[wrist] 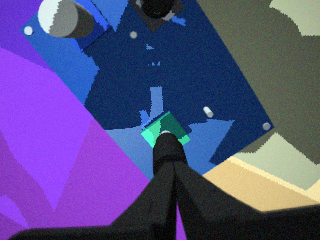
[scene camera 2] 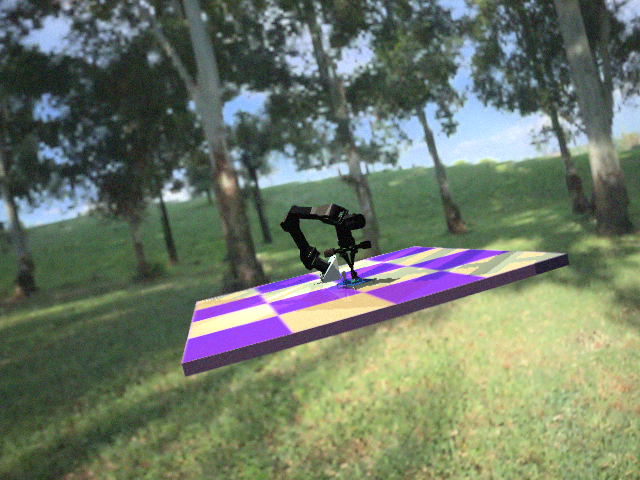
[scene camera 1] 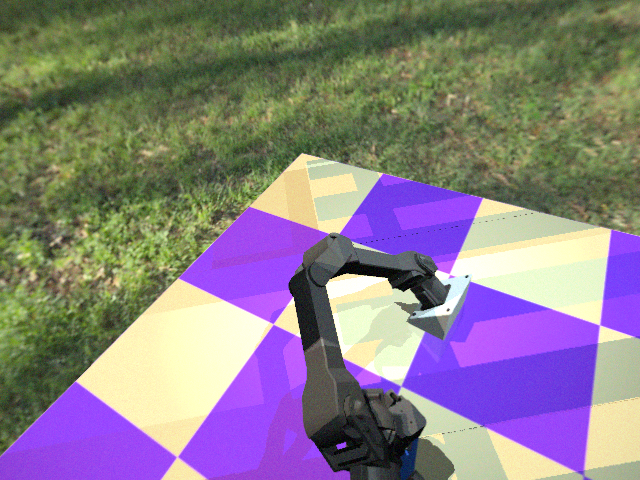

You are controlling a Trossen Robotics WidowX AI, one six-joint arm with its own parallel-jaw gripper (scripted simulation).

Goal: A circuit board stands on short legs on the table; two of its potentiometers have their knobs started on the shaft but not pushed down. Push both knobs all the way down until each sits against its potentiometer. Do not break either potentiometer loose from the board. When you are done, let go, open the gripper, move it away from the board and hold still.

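My gripper is there in the pictures. A green potentiometer shows in them too, so that is what I see along with my gripper.
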